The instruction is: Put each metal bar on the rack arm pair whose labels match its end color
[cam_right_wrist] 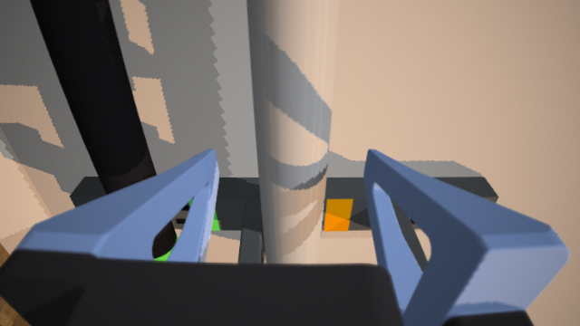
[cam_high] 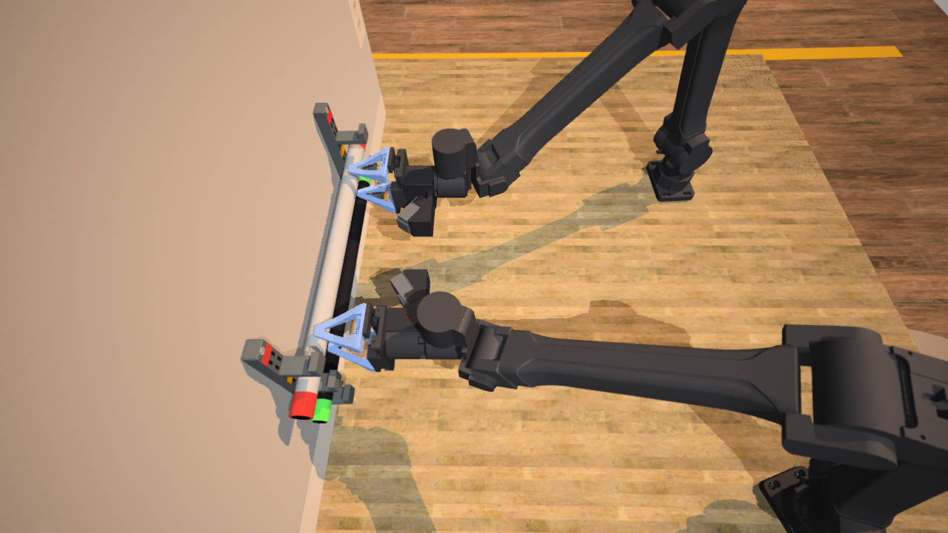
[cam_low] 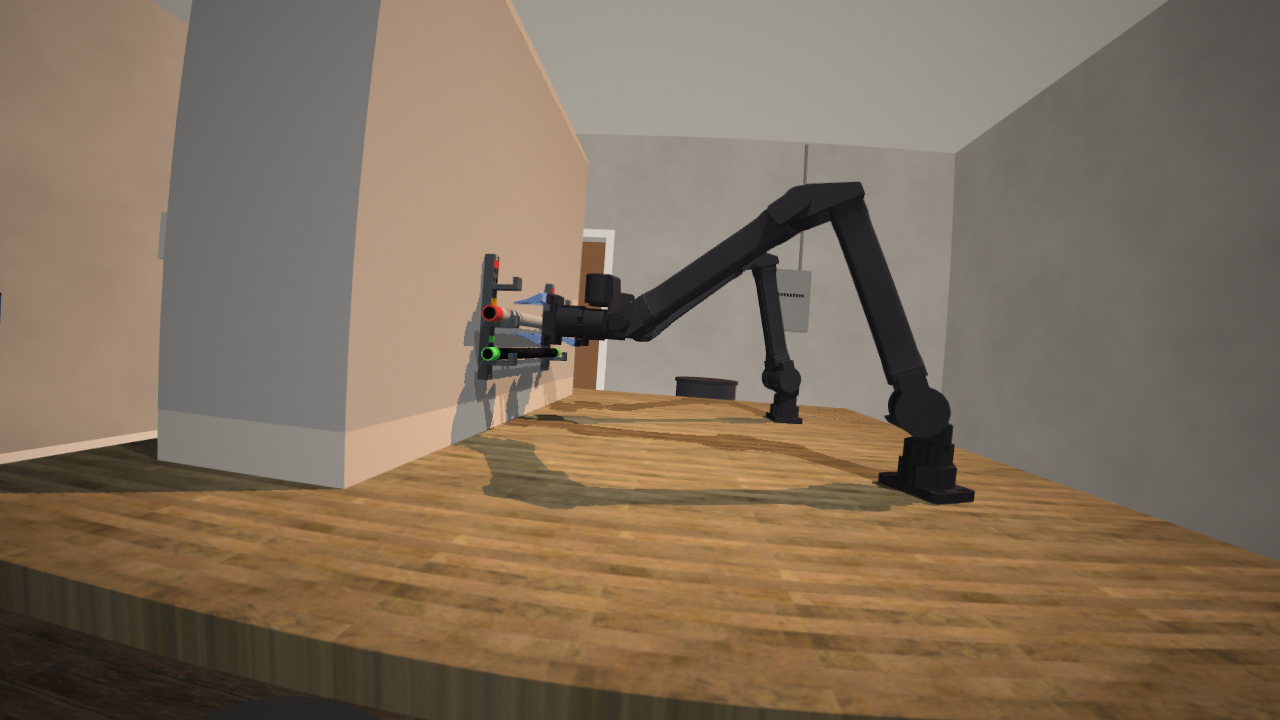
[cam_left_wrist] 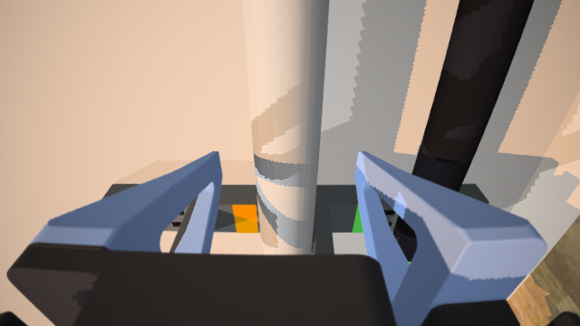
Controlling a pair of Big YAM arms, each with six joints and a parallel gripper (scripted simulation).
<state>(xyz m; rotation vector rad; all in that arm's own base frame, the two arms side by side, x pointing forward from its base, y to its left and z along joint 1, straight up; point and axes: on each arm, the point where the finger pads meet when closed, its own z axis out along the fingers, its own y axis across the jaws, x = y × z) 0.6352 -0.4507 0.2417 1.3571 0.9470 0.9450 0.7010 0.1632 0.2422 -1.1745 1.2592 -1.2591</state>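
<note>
My left hand is 15 cm to the left of the light bar. Also, from my left hand: tan wall (18 cm ahead, 18 cm to the right, 21 cm above); then black bar (15 cm to the right, 8 cm below).
Now: the light bar 150 mm to the left of my right hand and 30 mm ahead of it. Round my right hand: tan wall 210 mm ahead, 210 mm above, 120 mm to the left; then black bar 150 mm to the left, 80 mm below, 30 mm ahead.
</note>
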